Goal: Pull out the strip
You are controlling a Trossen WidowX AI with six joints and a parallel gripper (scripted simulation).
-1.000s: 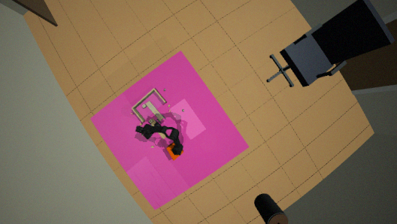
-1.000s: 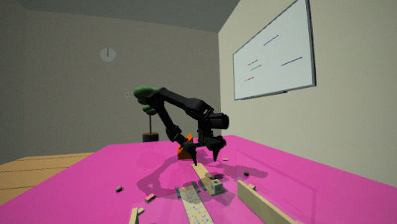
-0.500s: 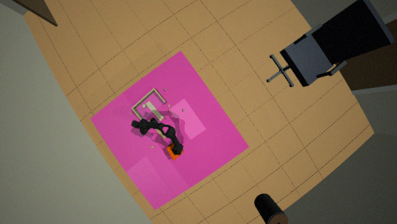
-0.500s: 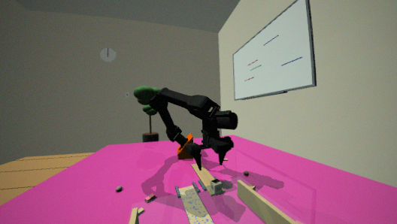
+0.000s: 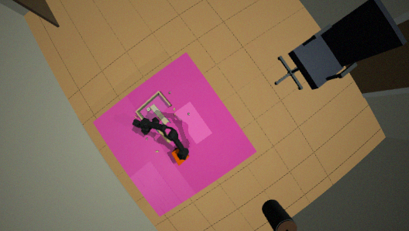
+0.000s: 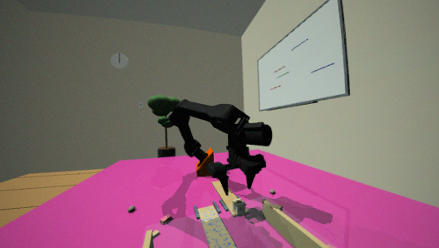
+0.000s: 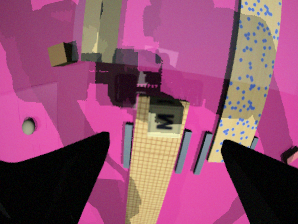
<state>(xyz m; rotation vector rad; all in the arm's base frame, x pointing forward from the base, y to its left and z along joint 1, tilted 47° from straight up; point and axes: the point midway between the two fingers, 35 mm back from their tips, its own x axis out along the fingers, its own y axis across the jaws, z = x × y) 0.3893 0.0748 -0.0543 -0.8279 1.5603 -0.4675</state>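
The gridded strip lies 110 mm behind my gripper tip, 60 mm below it and 20 mm to the right of it.
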